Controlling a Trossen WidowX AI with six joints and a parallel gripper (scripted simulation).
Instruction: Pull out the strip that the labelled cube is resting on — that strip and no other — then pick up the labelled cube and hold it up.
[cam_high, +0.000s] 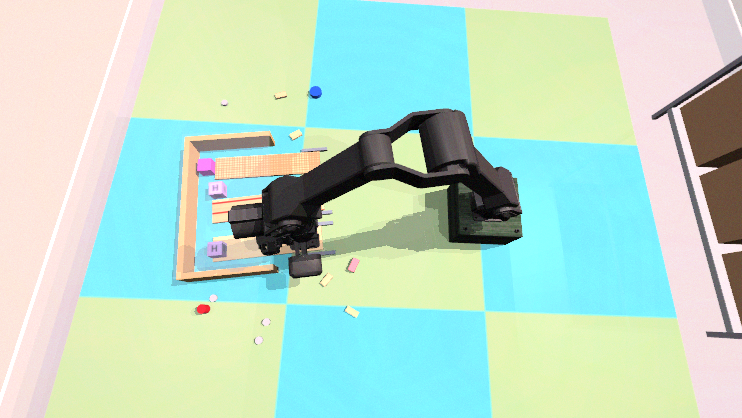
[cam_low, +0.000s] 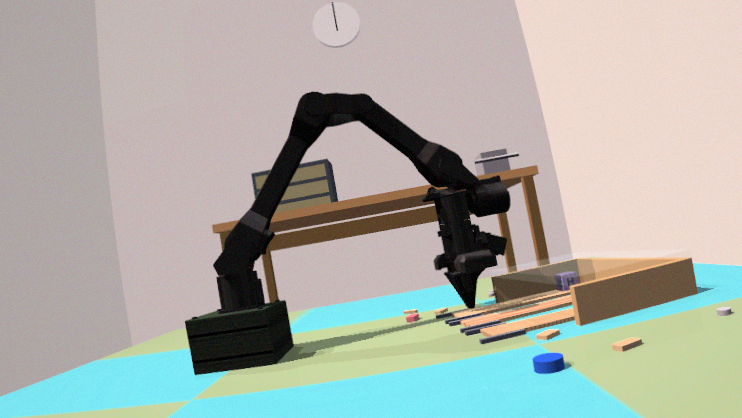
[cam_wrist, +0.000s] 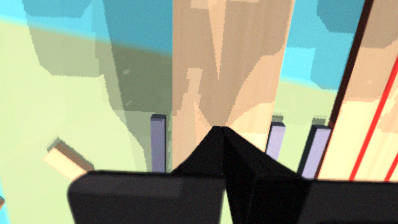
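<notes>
Right now the pink block is 100 mm behind my gripper tip, 60 mm to the left of it and 10 mm below it. Round my gripper tip: tan block: 90 mm to the left, 50 mm behind, 10 mm below; blue disc: 390 mm to the right, 10 mm below, 10 mm ahead; red disc: 210 mm ahead, 150 mm to the left.
</notes>
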